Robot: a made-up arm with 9 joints. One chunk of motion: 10 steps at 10 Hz.
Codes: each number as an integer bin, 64 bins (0 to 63) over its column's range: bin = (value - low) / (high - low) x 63, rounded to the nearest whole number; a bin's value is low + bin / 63 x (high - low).
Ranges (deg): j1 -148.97..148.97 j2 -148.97..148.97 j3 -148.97..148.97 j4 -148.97..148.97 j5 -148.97..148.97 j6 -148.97..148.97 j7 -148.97..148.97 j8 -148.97..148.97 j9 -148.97..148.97
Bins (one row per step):
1: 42 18 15 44 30 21 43 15 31
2: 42 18 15 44 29 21 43 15 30
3: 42 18 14 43 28 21 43 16 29
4: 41 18 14 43 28 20 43 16 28
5: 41 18 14 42 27 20 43 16 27
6: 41 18 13 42 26 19 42 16 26
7: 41 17 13 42 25 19 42 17 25
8: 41 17 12 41 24 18 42 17 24
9: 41 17 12 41 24 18 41 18 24
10: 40 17 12 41 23 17 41 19 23
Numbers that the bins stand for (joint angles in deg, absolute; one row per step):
1: 49.66 -63.84 -78.03 59.12 -7.09 -49.66 54.39 -78.03 -2.36
2: 49.66 -63.84 -78.03 59.12 -11.82 -49.66 54.39 -78.03 -7.09
3: 49.66 -63.84 -82.76 54.39 -16.55 -49.66 54.39 -73.30 -11.82
4: 44.93 -63.84 -82.76 54.39 -16.55 -54.39 54.39 -73.30 -16.55
5: 44.93 -63.84 -82.76 49.66 -21.28 -54.39 54.39 -73.30 -21.28
6: 44.93 -63.84 -87.49 49.66 -26.01 -59.12 49.66 -73.30 -26.01
7: 44.93 -68.57 -87.49 49.66 -30.74 -59.12 49.66 -68.57 -30.74
8: 44.93 -68.57 -92.22 44.93 -35.47 -63.84 49.66 -68.57 -35.47
9: 44.93 -68.57 -92.22 44.93 -35.47 -63.84 44.93 -63.84 -35.47
10: 40.20 -68.57 -92.22 44.93 -40.20 -68.57 44.93 -59.12 -40.20

